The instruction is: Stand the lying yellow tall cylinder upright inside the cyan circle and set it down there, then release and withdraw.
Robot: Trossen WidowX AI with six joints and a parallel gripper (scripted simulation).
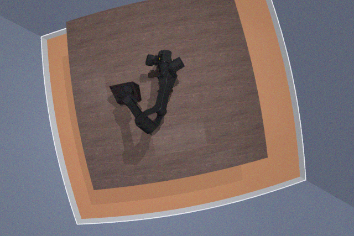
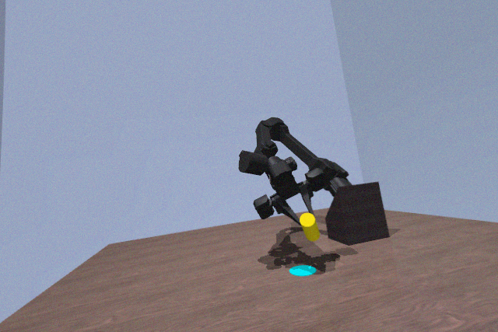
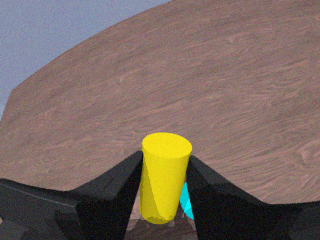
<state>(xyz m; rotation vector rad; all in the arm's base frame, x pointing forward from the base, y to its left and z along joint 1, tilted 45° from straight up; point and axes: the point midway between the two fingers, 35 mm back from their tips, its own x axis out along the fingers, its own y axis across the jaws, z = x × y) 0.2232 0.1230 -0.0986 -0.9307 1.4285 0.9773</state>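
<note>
My gripper tip is now 11 cm above the cyan circle, 4 cm to the left of it and 1 cm short of it. The rest, counted from my gripper tip: yellow tall cylinder 2 cm below, 1 cm to the right, 1 cm behind.
</note>
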